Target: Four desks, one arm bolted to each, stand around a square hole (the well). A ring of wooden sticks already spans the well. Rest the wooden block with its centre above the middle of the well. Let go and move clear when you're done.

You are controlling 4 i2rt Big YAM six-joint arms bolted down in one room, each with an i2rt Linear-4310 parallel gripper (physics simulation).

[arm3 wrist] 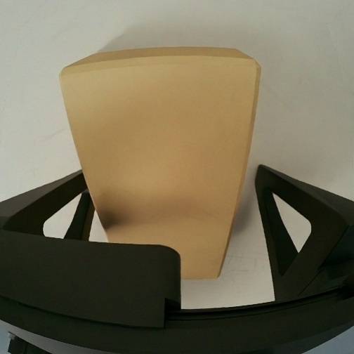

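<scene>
The wooden block (160,115) is pale tan and lies on a light grey surface, its long side running away from the gripper. Arm3's gripper (172,171) is open, with its two dark fingers on either side of the block's nearer half. The left finger is close against the block's left side, and its tip is partly hidden by the block; I cannot tell if they touch. A gap shows between the right finger and the block. The ring of sticks, the well and the grippers of arm1, arm2 and arm4 do not show in this view.
The light grey desk top (307,100) surrounds the block and carries faint scratches. The block casts a soft shadow past its far end and along its right side.
</scene>
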